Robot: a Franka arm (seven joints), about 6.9 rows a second.
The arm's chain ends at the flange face. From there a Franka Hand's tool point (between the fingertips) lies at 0.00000 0.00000 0.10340 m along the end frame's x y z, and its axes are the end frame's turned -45 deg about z.
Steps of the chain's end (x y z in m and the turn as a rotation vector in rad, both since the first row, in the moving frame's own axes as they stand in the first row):
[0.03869, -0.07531, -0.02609, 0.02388, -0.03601, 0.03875]
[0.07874, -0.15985, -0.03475, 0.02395, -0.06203, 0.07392]
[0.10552, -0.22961, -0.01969, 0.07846, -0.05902, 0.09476]
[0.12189, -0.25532, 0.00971, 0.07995, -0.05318, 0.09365]
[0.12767, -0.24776, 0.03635, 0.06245, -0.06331, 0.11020]
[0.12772, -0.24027, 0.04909, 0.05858, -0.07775, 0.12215]
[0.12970, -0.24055, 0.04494, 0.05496, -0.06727, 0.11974]
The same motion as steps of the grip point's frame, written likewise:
[0.07981, -0.03029, -0.02619, 0.04235, -0.00858, 0.03875]
[0.16616, -0.06373, -0.03498, 0.06080, -0.02693, 0.07392]
[0.23887, -0.09770, -0.02019, 0.09721, 0.01375, 0.09476]
[0.26913, -0.10396, 0.00923, 0.09414, 0.01893, 0.09365]
[0.26591, -0.09408, 0.03594, 0.08893, -0.00061, 0.11020]
[0.25942, -0.08960, 0.04860, 0.09640, -0.01356, 0.12215]
[0.26144, -0.08734, 0.04455, 0.08643, -0.00870, 0.11974]

